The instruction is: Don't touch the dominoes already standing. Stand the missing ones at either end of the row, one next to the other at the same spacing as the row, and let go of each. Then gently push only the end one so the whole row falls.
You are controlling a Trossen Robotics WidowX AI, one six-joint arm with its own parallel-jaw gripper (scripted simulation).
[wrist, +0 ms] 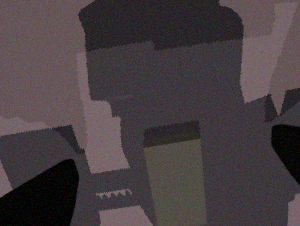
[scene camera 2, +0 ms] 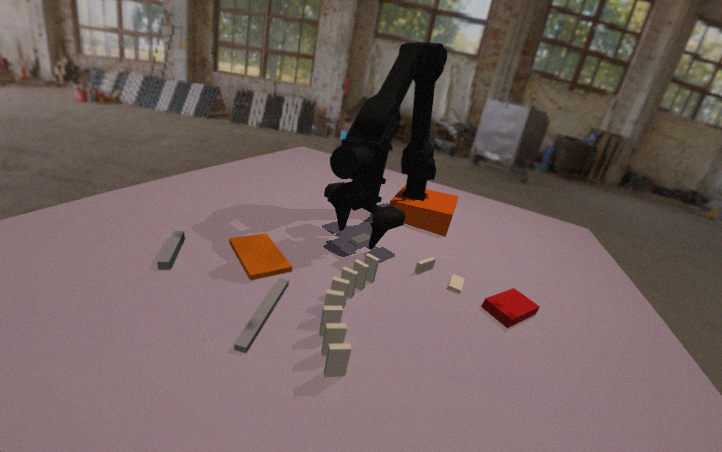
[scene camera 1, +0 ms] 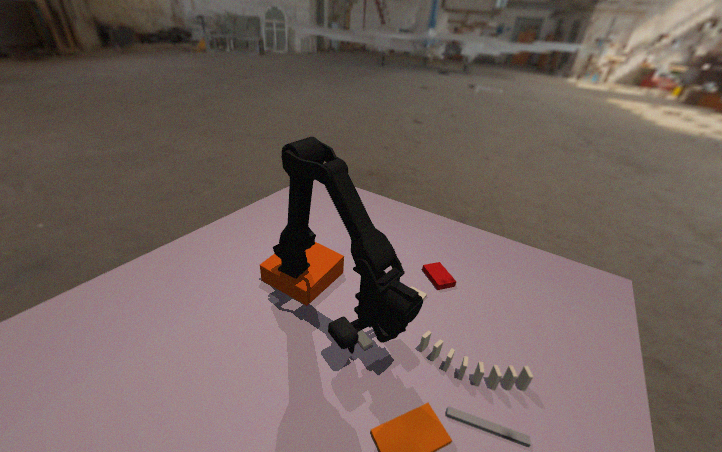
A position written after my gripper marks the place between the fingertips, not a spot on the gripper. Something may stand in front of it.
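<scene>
My gripper's open and it's holding nothing; you'd find the gripper [scene camera 2: 355, 239] [wrist: 175, 152] [scene camera 1: 367, 343]. There's a red block [scene camera 2: 511, 307] here too, but in the wrist view that block is out of frame. And there's an orange slab [scene camera 2: 260, 257]; in the wrist view the slab is out of frame as well.
</scene>
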